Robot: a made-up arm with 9 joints.
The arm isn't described. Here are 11 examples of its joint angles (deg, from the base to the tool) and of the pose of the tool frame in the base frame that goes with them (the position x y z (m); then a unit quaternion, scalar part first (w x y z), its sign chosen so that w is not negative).
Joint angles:
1: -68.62 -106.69 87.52 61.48 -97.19 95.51 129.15 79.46 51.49
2: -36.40 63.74 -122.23 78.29 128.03 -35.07 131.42 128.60 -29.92
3: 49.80 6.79 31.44 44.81 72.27 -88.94 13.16 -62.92 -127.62
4: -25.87 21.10 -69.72 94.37 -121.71 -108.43 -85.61 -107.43 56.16
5: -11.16 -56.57 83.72 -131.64 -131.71 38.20 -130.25 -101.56 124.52
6: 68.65 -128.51 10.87 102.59 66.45 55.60 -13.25 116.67 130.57
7: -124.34 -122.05 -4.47 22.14 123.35 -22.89 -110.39 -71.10 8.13
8: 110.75 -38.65 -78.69 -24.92 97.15 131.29 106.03 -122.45 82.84
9: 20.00 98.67 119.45 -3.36 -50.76 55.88 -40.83 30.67 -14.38
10: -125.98 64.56 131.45 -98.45 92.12 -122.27 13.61 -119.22 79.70
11: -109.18 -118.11 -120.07 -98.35 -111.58 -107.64 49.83 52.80 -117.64
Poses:
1: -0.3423 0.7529 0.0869 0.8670 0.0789 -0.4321 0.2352
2: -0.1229 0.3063 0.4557 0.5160 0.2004 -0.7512 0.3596
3: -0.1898 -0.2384 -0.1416 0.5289 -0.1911 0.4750 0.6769
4: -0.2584 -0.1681 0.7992 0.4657 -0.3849 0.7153 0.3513
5: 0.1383 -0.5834 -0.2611 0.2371 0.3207 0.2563 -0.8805
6: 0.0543 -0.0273 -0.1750 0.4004 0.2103 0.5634 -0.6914
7: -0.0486 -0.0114 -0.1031 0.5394 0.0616 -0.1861 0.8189
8: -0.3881 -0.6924 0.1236 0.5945 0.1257 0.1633 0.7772
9: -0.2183 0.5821 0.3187 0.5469 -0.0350 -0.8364 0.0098
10: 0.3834 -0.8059 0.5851 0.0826 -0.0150 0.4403 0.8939
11: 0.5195 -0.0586 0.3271 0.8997 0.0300 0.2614 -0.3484
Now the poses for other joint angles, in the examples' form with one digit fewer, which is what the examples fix.
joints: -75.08 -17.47 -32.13 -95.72 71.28 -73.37 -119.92 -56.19 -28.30
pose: 0.498 -0.100 -0.106 0.099 0.753 0.299 -0.578
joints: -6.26 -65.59 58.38 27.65 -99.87 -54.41 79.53 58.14 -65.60
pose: -0.094 0.389 -0.032 0.260 -0.216 -0.895 -0.291
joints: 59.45 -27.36 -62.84 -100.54 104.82 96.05 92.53 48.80 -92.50
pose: -0.082 -0.435 -0.046 0.366 0.630 0.251 0.637
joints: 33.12 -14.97 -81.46 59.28 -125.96 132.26 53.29 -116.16 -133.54
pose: 0.629 0.357 0.785 0.643 0.679 0.354 -0.026
